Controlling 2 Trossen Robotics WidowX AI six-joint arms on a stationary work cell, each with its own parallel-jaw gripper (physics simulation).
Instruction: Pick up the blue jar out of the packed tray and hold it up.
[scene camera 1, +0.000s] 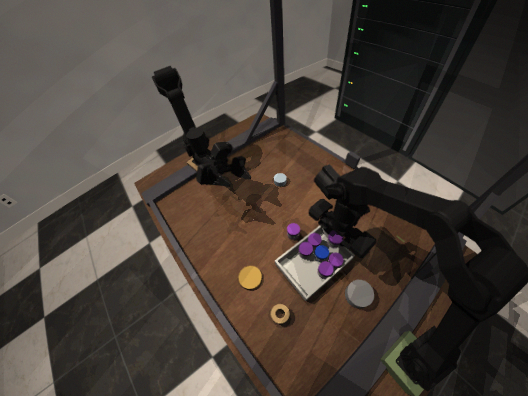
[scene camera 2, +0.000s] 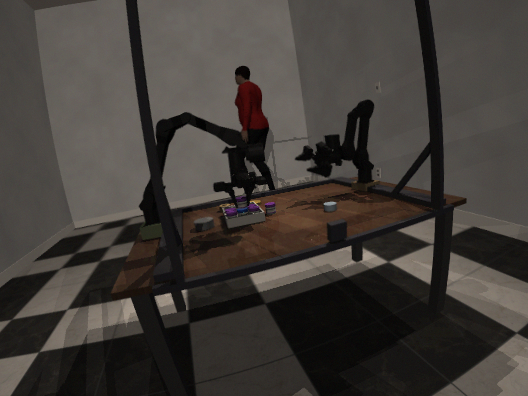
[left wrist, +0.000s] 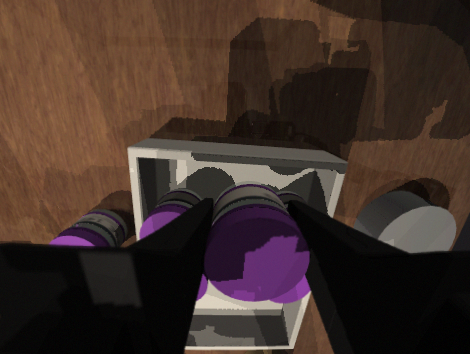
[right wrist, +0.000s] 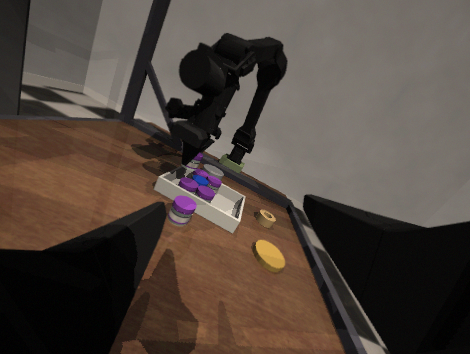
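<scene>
The blue jar stands in the pale tray among several purple-lidded jars. It cannot be made out in the left wrist view. My left gripper is shut on a purple-lidded jar, held upright above the tray's end, near the blue jar. In the left wrist view, its lid hides part of the tray. My right gripper is open and empty, away from the tray above the table's far side.
A loose purple-lidded jar stands outside the tray. A grey cylinder, a yellow disc, a tan ring and a light blue cylinder are on the table.
</scene>
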